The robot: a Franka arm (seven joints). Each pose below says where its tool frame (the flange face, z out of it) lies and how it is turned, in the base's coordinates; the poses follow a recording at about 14 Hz.
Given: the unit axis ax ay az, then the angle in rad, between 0 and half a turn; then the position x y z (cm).
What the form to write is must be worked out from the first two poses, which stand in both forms.
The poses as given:
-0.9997 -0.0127 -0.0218 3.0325 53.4 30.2 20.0
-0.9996 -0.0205 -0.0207 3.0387 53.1 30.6 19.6
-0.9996 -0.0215 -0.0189 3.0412 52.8 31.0 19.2
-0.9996 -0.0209 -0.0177 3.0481 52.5 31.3 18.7
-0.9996 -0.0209 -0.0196 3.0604 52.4 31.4 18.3
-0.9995 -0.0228 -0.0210 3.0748 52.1 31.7 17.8
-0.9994 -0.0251 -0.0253 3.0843 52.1 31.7 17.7
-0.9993 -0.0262 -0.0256 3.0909 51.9 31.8 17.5
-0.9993 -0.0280 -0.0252 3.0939 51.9 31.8 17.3
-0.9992 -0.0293 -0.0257 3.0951 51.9 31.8 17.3
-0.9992 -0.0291 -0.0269 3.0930 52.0 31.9 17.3
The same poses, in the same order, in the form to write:
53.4 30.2 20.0 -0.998 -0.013 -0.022 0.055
53.1 30.6 19.6 -0.998 -0.020 -0.021 0.051
52.8 31.0 19.2 -0.998 -0.021 -0.019 0.050
52.5 31.3 18.7 -0.999 -0.021 -0.018 0.047
52.4 31.4 18.3 -0.999 -0.021 -0.020 0.041
52.1 31.7 17.8 -0.999 -0.023 -0.021 0.033
52.1 31.7 17.7 -0.999 -0.025 -0.025 0.029
51.9 31.8 17.5 -0.999 -0.026 -0.026 0.025
51.9 31.8 17.3 -0.999 -0.028 -0.025 0.024
51.9 31.8 17.3 -0.999 -0.029 -0.026 0.023
52.0 31.9 17.3 -0.999 -0.029 -0.027 0.024

